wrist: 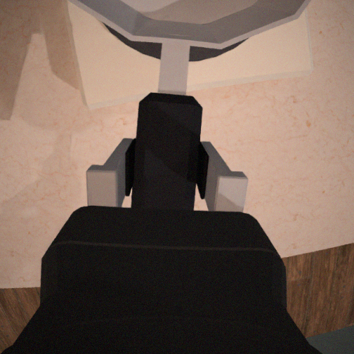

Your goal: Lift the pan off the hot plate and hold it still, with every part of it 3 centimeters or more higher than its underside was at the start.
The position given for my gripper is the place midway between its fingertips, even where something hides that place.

I see my gripper (165, 157), a pan (168, 127) and a hot plate (111, 69).
